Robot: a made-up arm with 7 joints.
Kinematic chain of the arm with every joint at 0, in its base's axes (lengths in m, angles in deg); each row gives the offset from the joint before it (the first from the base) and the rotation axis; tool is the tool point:
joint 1: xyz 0 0.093 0 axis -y
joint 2: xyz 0 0.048 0 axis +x
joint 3: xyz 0 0 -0.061 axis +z
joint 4: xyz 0 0 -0.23 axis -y
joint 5: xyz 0 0 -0.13 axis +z
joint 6: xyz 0 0 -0.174 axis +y
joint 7: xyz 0 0 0 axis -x
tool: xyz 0 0 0
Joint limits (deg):
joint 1: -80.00..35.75
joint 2: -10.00..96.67
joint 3: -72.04..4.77
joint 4: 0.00..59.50
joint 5: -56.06..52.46
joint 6: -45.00..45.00
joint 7: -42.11..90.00
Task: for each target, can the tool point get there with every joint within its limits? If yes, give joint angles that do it. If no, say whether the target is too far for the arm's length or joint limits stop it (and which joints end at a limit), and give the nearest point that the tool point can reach.
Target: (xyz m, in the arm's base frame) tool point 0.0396 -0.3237 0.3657
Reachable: no: joint limits stop it (at a limit: joint 1, joint 2, joint 3, joint 4) | nearest point -0.3752 -0.1817 -0.1482 | short by 0.676 m
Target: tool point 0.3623 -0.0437 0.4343
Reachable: no: joint limits stop it (at a limit: joint 1, joint 2, joint 4) | nearest point 0.4458 -0.0273 -0.1997 | short by 0.640 m
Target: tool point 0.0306 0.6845 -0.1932
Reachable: yes | joints -37.21 77.01 -3.94 27.75 -45.42 -36.12 4.63
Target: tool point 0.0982 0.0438 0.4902
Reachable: no: joint limits stop it (at a limit: joint 1, joint 2, joint 3, joint 4) | nearest point 0.1690 0.5807 0.2120 | short by 0.609 m
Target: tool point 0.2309 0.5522 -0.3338
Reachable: yes | joints 18.22 54.91 -35.55 27.69 -12.48 12.05 12.65
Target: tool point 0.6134 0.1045 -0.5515
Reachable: no: too far | nearest point 0.4173 0.1148 -0.4120 | short by 0.241 m
